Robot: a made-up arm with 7 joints. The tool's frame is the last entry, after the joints. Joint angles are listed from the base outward. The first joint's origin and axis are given. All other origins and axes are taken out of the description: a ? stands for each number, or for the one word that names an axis. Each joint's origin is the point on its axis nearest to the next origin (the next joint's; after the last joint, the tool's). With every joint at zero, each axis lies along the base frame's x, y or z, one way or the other. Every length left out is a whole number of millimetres.
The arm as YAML. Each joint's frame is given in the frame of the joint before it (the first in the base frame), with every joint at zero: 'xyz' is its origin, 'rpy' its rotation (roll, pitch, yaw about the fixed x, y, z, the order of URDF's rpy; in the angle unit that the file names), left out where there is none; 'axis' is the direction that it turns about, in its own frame. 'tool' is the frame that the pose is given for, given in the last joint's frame.
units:
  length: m
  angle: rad
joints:
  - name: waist
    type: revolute
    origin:
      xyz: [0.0, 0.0, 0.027]
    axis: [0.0, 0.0, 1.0]
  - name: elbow
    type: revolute
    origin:
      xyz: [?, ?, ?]
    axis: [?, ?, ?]
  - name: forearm
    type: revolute
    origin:
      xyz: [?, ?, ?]
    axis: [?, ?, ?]
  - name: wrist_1
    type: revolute
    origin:
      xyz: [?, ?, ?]
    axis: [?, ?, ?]
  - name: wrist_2
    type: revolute
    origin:
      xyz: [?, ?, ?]
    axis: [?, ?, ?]
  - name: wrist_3
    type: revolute
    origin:
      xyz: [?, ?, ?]
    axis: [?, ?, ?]
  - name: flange
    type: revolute
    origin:
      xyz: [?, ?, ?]
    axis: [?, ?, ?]
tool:
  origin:
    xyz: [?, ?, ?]
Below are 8 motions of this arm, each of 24 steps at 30 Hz.
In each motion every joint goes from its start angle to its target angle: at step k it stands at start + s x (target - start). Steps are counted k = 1, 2, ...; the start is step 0. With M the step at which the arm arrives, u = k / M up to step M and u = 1 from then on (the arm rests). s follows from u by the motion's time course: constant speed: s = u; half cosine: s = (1 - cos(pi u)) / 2; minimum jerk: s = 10 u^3 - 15 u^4 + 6 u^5.
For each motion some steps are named. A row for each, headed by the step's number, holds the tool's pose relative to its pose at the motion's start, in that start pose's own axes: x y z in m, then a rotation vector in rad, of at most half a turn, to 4 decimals.
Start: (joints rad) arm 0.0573 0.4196 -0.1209 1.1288 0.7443 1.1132 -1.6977
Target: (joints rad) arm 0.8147 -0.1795 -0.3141 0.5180 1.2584 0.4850 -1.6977
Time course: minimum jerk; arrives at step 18
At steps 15, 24:
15: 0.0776 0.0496 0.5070 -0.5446 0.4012 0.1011
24: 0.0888 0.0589 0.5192 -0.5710 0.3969 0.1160

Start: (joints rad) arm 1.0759 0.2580 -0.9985 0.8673 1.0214 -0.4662 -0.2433
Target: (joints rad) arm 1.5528 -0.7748 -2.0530 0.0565 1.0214 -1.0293 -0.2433
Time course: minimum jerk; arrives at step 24
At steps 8, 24:
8: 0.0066 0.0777 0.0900 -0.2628 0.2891 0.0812
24: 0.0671 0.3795 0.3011 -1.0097 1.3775 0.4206

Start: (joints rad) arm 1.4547 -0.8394 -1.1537 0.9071 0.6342 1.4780 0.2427
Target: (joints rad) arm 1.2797 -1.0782 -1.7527 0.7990 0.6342 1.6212 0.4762
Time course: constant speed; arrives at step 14
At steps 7, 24:
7: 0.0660 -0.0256 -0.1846 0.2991 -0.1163 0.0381
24: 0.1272 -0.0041 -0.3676 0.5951 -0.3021 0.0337

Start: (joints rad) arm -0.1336 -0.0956 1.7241 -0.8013 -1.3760 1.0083 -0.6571
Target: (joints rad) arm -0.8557 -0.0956 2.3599 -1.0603 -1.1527 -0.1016 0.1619
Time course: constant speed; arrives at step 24
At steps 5, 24:
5: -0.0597 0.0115 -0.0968 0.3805 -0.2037 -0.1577
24: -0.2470 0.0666 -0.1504 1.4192 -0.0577 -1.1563

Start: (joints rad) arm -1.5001 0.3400 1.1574 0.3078 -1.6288 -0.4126 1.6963
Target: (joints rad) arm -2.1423 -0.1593 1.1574 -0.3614 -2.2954 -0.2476 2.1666
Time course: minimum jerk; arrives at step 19
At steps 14, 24:
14: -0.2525 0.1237 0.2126 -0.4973 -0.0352 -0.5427
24: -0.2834 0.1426 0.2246 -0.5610 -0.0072 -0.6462

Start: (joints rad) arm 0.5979 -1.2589 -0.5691 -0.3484 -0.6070 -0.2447 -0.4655
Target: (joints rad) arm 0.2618 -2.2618 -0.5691 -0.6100 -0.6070 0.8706 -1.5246
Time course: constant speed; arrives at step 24
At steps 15, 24:
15: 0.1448 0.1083 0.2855 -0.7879 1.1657 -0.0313
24: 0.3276 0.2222 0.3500 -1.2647 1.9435 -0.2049

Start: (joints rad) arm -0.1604 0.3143 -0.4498 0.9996 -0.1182 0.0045 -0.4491
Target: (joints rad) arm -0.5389 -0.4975 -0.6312 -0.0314 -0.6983 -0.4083 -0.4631
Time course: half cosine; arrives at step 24
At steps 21, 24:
21: 0.0984 0.9089 -0.0043 -0.7868 0.4620 -1.8896
24: 0.1353 0.9276 -0.0230 -0.8082 0.4784 -1.9714

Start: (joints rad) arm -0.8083 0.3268 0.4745 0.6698 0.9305 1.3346 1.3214
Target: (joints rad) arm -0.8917 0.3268 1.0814 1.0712 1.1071 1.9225 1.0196
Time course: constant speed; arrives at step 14
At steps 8, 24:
8: 0.1888 0.1027 0.1457 -0.1429 0.2364 0.3636
24: 0.3263 0.2622 0.2081 -0.2843 0.4831 0.6374

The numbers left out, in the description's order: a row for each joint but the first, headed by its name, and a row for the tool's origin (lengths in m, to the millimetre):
elbow: xyz -0.236 0.013 0.0, axis 1.0 0.0 0.0
forearm: xyz 0.0 -0.132 -0.194, axis 0.0 0.0 -1.0
wrist_1: xyz 0.137 0.116 0.0, axis 1.0 0.0 0.0
wrist_2: xyz 0.0 0.026 0.311, axis 0.0 -1.0 0.0
wrist_3: xyz 0.047 0.0 0.096, axis 0.0 0.0 1.0
flange: xyz -0.243 -0.409 0.0, axis 0.0 -1.0 0.0
tool: xyz 0.104 0.0 -0.038

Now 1 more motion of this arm.
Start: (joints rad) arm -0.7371 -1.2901 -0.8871 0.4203 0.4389 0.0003 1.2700
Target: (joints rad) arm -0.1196 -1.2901 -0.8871 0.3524 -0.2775 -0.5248 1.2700
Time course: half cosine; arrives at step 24
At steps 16, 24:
16: 0.0900 0.1295 0.0704 -0.2112 0.2418 0.3597
24: 0.1024 0.1981 0.1011 -0.3308 0.2654 0.5150

